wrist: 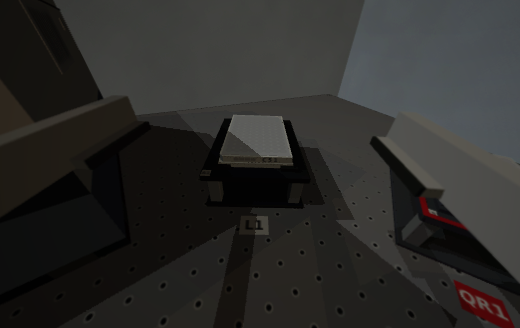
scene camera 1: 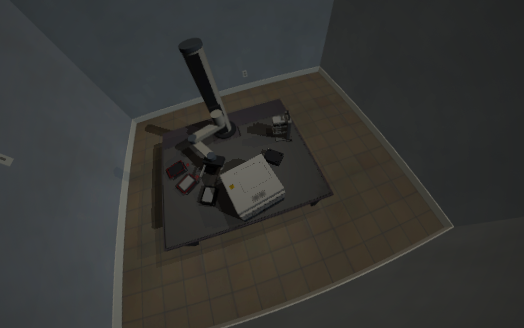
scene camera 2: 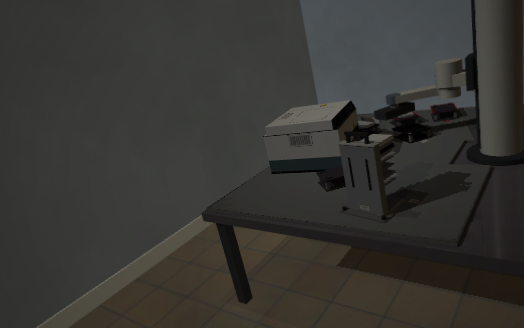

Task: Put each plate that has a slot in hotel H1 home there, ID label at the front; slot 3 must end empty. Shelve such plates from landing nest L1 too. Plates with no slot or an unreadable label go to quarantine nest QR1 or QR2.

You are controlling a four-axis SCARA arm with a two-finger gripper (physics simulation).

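Seen in the pictures: gripper, fingertip midpoint: (wrist: 257, 119) (scene camera 1: 208, 178); arm's base, origin of the base link: (scene camera 1: 225, 130) (scene camera 2: 501, 154).
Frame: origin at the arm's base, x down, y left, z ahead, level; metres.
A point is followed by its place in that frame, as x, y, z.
Observation:
A white plate (scene camera 1: 209, 194) {-0.077, -0.264, 0.723} (wrist: 257, 140) {-0.077, -0.266, 0.695} lies on the black landing nest L1 (scene camera 1: 202, 201) (wrist: 255, 175). Its front edge carries a dark label; "C31" seems to show at its right end, the rest is too dim to read. My gripper (scene camera 1: 211, 169) {-0.143, -0.226, 0.610} (wrist: 257, 119) {-0.143, -0.226, 0.610} is open and empty; in the wrist view the plate shows beyond and between its fingers. Hotel H1 (scene camera 1: 288, 131) {-0.150, 0.587, 0.389} (scene camera 2: 360, 175) {-0.160, 0.619, 0.323} stands upright at the other side of the table; which slots hold plates cannot be told. A white plate (scene camera 1: 187, 183) {-0.077, -0.448, 0.554} lies on red-rimmed nest QR1 (wrist: 445, 217) {-0.063, -0.373, 0.532}. Red-rimmed nest QR2 (scene camera 1: 176, 169) {-0.063, -0.554, 0.359} shows a dark top.
A large white box-shaped device (scene camera 1: 252, 182) {-0.259, 0.120, 0.815} (scene camera 2: 305, 130) {-0.223, 0.283, 0.730} stands beside L1, with its dark flank at the left of the wrist view. A black nest (scene camera 1: 273, 157) {-0.062, 0.373, 0.560} (scene camera 2: 331, 179) {-0.061, 0.456, 0.535} lies between device and hotel. Another black nest (scene camera 2: 411, 133) {-0.061, -0.120, 0.390} stands near the arm's end. The arm's column (scene camera 2: 500, 100) {-0.246, 0.074, -0.012} rises behind.

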